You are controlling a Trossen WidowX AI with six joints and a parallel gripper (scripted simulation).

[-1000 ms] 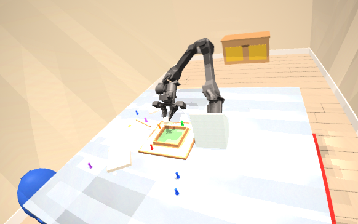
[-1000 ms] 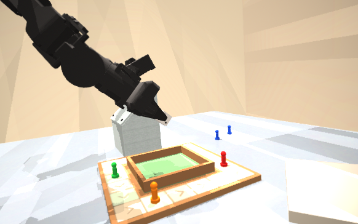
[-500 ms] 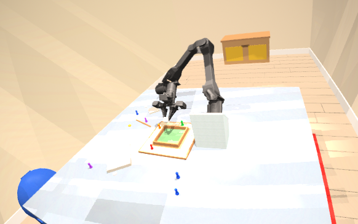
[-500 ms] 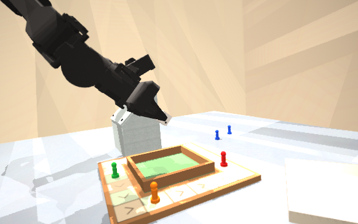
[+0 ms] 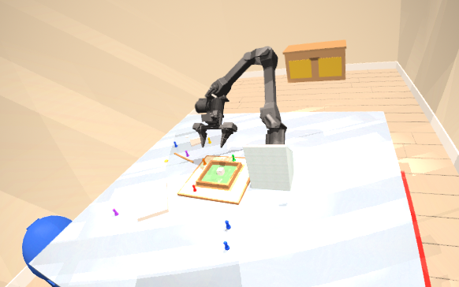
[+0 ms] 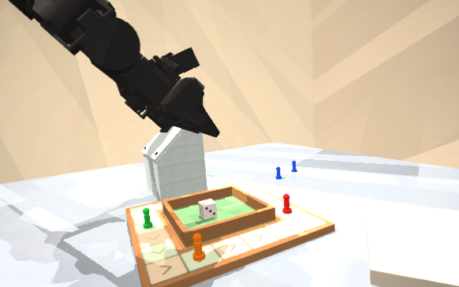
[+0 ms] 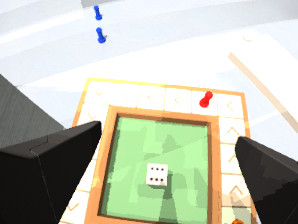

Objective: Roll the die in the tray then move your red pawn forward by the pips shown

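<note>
Now: the red pawn 13 cm below my gripper tip, 10 cm to the left of it and 8 cm ahead of it. From my gripper tip the other things lie so: green pawn 13 cm below, 11 cm to the right, 3 cm behind; then orange pawn 13 cm below, 11 cm ahead, 8 cm to the right; then white die 14 cm below, 1 cm to the right.
</note>
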